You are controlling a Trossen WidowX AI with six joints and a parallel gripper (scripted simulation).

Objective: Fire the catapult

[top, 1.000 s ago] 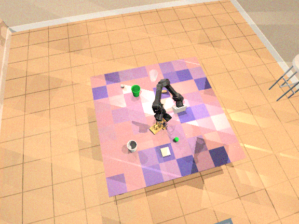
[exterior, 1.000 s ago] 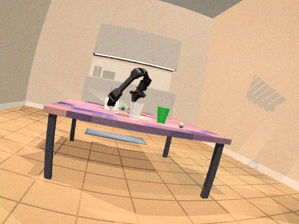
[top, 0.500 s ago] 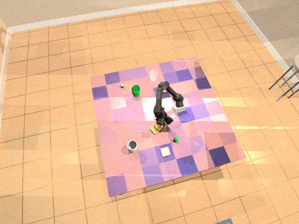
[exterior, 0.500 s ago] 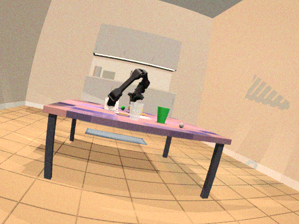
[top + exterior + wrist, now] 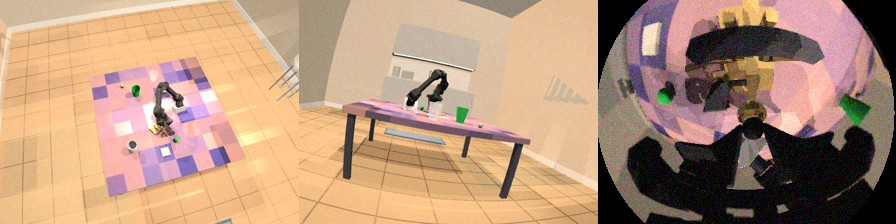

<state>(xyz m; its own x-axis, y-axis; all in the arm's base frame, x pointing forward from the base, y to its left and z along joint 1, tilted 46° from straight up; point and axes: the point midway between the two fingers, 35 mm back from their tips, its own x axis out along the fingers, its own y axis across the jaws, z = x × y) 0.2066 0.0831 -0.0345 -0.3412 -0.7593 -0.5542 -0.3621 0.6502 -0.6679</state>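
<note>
Now: gripper tip 1 cm below the small dark ball. Also, from my gripper tip: wooden catapult (6 cm ahead, 3 cm to the left, 2 cm below); then green ball (3 cm behind, 22 cm to the left, 5 cm below); then white square tile (12 cm ahead, 29 cm to the left, 7 cm below).
</note>
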